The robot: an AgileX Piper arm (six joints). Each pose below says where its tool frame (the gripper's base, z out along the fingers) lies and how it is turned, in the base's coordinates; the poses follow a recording.
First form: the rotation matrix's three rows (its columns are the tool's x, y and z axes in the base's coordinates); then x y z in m. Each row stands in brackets.
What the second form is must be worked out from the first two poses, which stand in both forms.
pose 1, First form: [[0.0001 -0.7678 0.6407], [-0.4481 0.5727 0.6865], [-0.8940 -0.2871 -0.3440]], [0.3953 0.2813 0.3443]
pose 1, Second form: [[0.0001 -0.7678 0.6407], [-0.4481 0.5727 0.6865], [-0.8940 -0.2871 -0.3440]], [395.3 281.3 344.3]
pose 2, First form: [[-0.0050 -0.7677 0.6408], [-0.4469 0.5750 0.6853], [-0.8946 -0.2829 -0.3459]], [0.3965 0.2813 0.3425]
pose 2, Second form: [[-0.0050 -0.7677 0.6408], [-0.4469 0.5750 0.6853], [-0.8946 -0.2829 -0.3459]], [396.5 281.3 342.5]
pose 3, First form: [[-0.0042 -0.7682 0.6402], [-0.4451 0.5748 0.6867], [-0.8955 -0.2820 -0.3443]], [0.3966 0.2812 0.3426]
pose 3, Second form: [[-0.0042 -0.7682 0.6402], [-0.4451 0.5748 0.6867], [-0.8955 -0.2820 -0.3443]], [396.6 281.2 342.6]
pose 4, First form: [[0.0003 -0.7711 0.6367], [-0.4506 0.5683 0.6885], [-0.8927 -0.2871 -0.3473]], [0.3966 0.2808 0.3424]
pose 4, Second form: [[0.0003 -0.7711 0.6367], [-0.4506 0.5683 0.6885], [-0.8927 -0.2871 -0.3473]], [396.6 280.8 342.4]
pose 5, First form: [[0.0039 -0.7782 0.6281], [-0.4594 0.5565 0.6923], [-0.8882 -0.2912 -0.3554]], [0.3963 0.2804 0.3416]
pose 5, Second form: [[0.0039 -0.7782 0.6281], [-0.4594 0.5565 0.6923], [-0.8882 -0.2912 -0.3554]], [396.3 280.4 341.6]
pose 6, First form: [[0.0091 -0.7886 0.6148], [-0.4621 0.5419 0.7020], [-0.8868 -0.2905 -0.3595]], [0.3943 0.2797 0.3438]
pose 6, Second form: [[0.0091 -0.7886 0.6148], [-0.4621 0.5419 0.7020], [-0.8868 -0.2905 -0.3595]], [394.3 279.7 343.8]
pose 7, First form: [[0.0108 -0.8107 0.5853], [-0.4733 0.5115 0.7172], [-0.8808 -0.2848 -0.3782]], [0.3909 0.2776 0.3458]
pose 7, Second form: [[0.0108 -0.8107 0.5853], [-0.4733 0.5115 0.7172], [-0.8808 -0.2848 -0.3782]], [390.9 277.6 345.8]
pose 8, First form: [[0.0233 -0.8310 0.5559], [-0.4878 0.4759 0.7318], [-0.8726 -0.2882 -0.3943]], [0.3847 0.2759 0.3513]
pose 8, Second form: [[0.0233 -0.8310 0.5559], [-0.4878 0.4759 0.7318], [-0.8726 -0.2882 -0.3943]], [384.7 275.9 351.3]
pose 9, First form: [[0.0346 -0.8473 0.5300], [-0.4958 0.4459 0.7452], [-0.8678 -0.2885 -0.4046]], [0.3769 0.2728 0.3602]
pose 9, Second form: [[0.0346 -0.8473 0.5300], [-0.4958 0.4459 0.7452], [-0.8678 -0.2885 -0.4046]], [376.9 272.8 360.2]
